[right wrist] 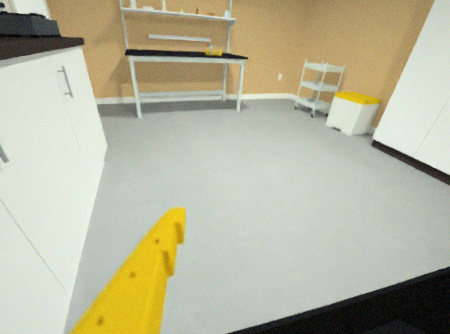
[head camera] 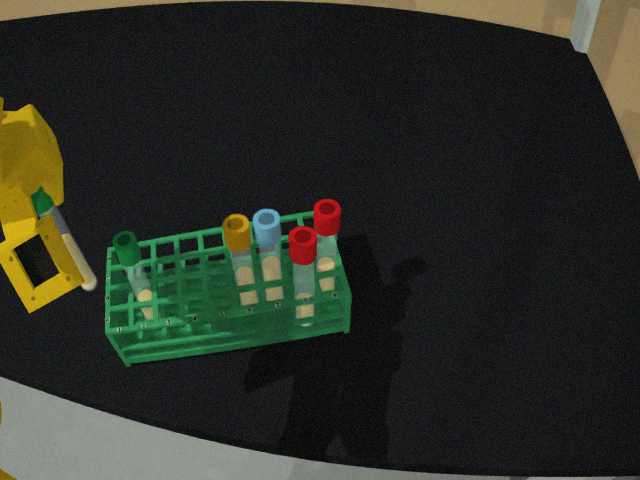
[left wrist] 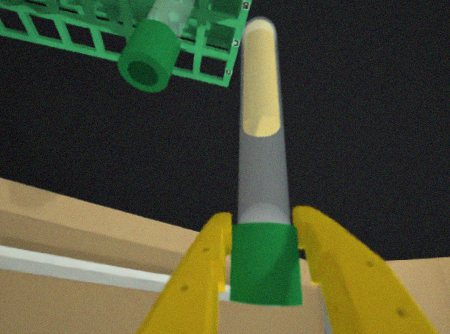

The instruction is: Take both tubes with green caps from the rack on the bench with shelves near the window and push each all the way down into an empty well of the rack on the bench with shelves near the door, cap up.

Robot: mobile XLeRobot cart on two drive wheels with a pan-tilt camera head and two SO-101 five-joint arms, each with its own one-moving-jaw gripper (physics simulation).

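Note:
My left gripper (head camera: pixel 43 206) (left wrist: pixel 262 216) is shut on the green cap of a tube. This held tube (head camera: pixel 76 258) (left wrist: pixel 261 175) slants, its rounded bottom pointing away from the jaws and appearing beside the left end of the green rack (head camera: pixel 180 353) (left wrist: pixel 210 80) in the head view, outside its wells. A second green-capped tube (head camera: pixel 126 249) (left wrist: pixel 151 56) stands cap up in that rack near its left end. The left gripper appears left of the rack in the head view. My right gripper (right wrist: pixel 172 225) is open, with one notched jaw showing, over the floor and away from the tubes.
The green rack also holds an orange-capped tube (head camera: pixel 236 233), a blue-capped tube (head camera: pixel 266 227) and two red-capped tubes (head camera: pixel 302 245) (head camera: pixel 327 217). In the right wrist view, a yellow rack (right wrist: pixel 214 52) stands on a far shelved bench (right wrist: pixel 175 54); cabinets (right wrist: pixel 40 150) stand left, a cart (right wrist: pixel 320 86) right.

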